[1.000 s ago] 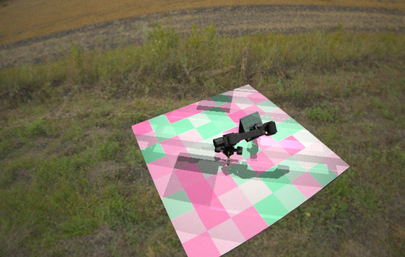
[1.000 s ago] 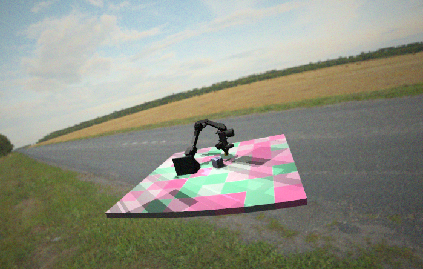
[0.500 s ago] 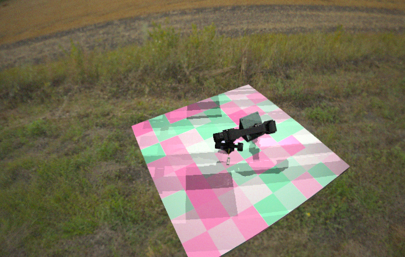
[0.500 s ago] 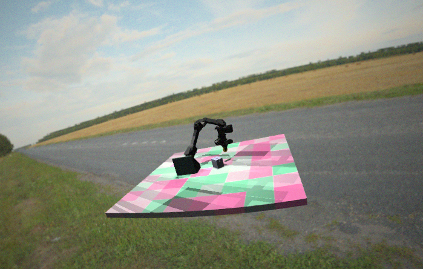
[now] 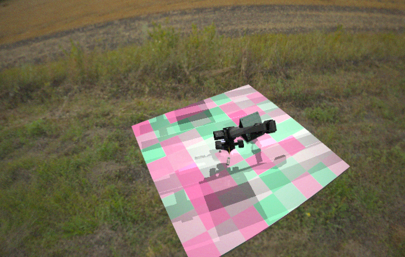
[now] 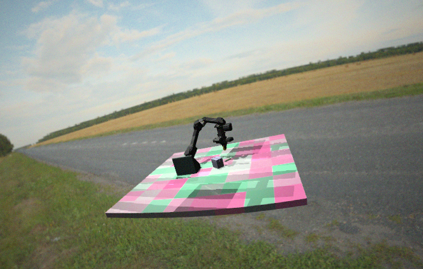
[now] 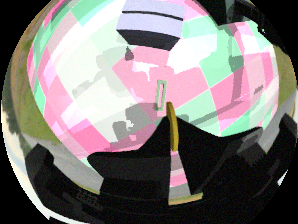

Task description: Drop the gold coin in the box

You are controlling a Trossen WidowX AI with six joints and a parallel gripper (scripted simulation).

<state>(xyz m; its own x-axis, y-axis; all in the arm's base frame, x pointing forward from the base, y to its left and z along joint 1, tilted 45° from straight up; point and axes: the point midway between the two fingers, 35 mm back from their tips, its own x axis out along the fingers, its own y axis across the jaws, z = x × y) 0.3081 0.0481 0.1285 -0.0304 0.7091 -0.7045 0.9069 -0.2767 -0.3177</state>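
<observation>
The gold coin lies 10 mm above my gripper tip.
</observation>
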